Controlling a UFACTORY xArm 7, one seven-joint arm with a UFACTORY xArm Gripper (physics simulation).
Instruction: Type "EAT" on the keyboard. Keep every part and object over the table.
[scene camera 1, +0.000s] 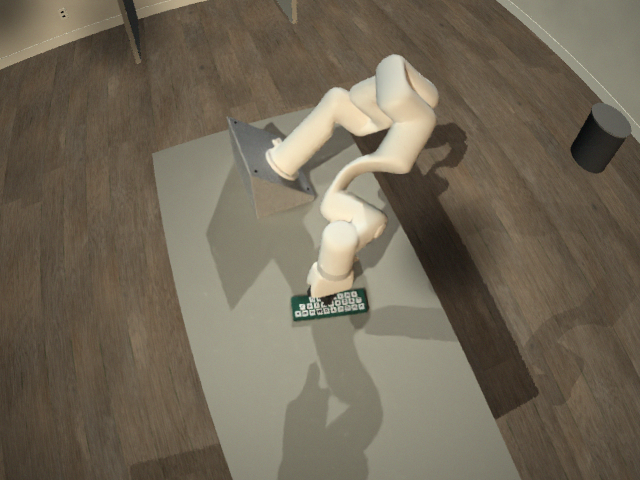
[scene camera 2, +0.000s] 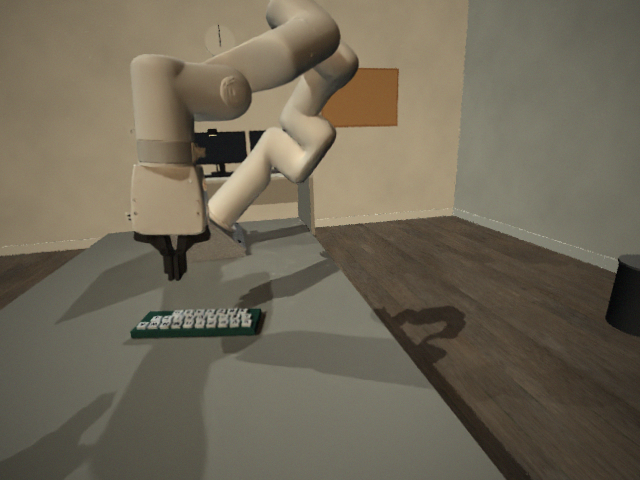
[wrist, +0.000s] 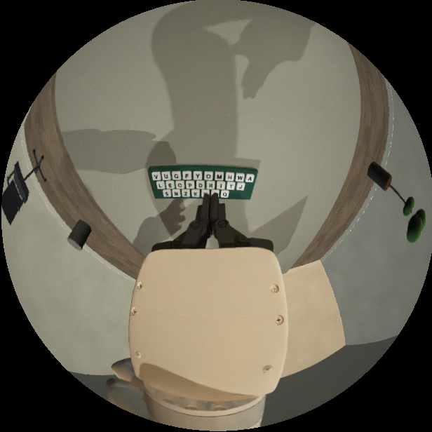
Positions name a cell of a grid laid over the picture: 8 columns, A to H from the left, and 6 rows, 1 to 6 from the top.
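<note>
You can find my gripper (scene camera 1: E4) in the scene, and the wrist view shows the gripper (wrist: D3) too.
</note>
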